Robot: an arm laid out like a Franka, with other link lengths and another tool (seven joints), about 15 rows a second.
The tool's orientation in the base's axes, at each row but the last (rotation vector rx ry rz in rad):
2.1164 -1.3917 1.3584
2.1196 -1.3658 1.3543
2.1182 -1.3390 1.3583
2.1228 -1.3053 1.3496
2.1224 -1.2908 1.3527
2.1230 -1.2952 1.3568
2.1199 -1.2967 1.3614
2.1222 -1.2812 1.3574
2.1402 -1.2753 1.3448
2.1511 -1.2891 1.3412
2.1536 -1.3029 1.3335
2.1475 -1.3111 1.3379
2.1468 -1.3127 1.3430
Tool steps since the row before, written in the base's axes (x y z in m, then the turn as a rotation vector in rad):
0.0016 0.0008 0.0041 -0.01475 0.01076 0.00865
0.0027 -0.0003 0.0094 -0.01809 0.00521 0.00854
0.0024 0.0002 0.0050 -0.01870 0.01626 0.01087
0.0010 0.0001 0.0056 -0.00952 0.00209 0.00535
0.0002 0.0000 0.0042 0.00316 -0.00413 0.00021
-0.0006 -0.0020 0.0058 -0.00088 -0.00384 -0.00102
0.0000 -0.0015 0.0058 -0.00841 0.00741 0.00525
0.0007 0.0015 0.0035 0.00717 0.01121 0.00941
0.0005 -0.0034 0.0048 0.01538 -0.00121 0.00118
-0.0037 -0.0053 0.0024 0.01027 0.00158 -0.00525
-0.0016 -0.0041 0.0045 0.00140 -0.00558 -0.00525
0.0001 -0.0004 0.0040 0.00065 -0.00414 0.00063
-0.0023 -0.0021 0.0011 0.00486 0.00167 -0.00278
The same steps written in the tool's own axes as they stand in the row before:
0.0030 -0.0028 -0.0018 -0.00066 0.00454 -0.01967
0.0082 -0.0043 -0.0032 0.00199 0.01018 -0.01788
0.0043 -0.0032 -0.0014 -0.00219 0.00434 -0.02662
0.0048 -0.0020 -0.0024 0.00201 0.00558 -0.00940
0.0036 -0.0010 -0.0020 0.00279 -0.00037 0.00438
0.0058 0.0004 -0.0020 0.00103 0.00301 0.00254
0.0057 -0.0004 -0.0019 -0.00064 0.00175 -0.01224
0.0023 -0.0021 -0.0023 0.00324 -0.01380 -0.00805
0.0059 0.0006 0.0000 0.00413 -0.01200 0.00885
0.0042 0.0055 0.0001 -0.00353 -0.00815 0.00752
0.0057 0.0026 -0.0007 -0.00108 0.00297 0.00712
0.0035 -0.0007 -0.0018 0.00287 0.00159 0.00268
0.0017 0.0028 -0.0005 -0.00247 -0.00427 0.00313

